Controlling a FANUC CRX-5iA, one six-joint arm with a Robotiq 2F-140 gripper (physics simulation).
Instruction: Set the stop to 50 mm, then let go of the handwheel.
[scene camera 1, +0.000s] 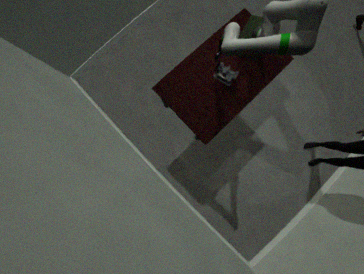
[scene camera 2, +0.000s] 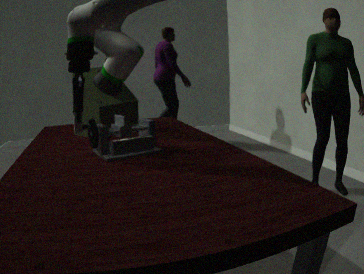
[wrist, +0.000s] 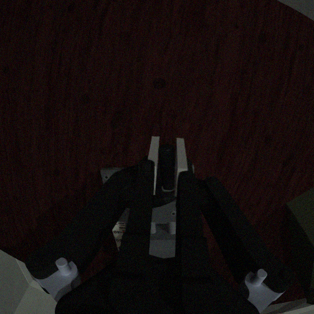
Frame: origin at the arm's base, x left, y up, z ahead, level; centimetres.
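Seen in the pictures: gripper, fingertip midpoint: (scene camera 1: 215, 60) (scene camera 2: 78, 132); arm's base at its link origin: (scene camera 1: 260, 35) (scene camera 2: 106, 85).
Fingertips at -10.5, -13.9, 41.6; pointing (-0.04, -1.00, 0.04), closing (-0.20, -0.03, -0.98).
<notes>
Offsets run from my fingertips to a thing's top centre, as dx, dy, dz. "*": to the spot under its first point. Level surfaces: height alone.
The handwheel @(* +5.5, -0.6, +3.0) (scene camera 2: 93, 134) is a dark disc on the left end of a grey stop fixture @(* +18.0, -4.7, +4.3) (scene camera 2: 132, 145) (scene camera 1: 226, 76) on the table. The light grey stop block @(+15.0, +4.3, -1.7) (scene camera 2: 119, 121) stands upright between the fixture's end blocks. My gripper (scene camera 2: 78, 126) (wrist: 166, 148) points down beside the wheel and is shut on the handwheel's dark handle (wrist: 167, 167), held between the two pale fingertips in the wrist view. A strip of the scale (wrist: 118, 231) shows left of the fingers, too dark and small to read. My fingers hide much of the wheel and fixture there.
The dark red table @(dy -8.2) (scene camera 1: 190, 95) (scene camera 2: 180, 200) carries the fixture. An olive green box (scene camera 2: 117, 97) (wrist: 304, 215) stands behind the fixture. A person in green (scene camera 2: 330, 70) stands beyond the table's right side, and one in purple (scene camera 2: 166, 62) behind it.
</notes>
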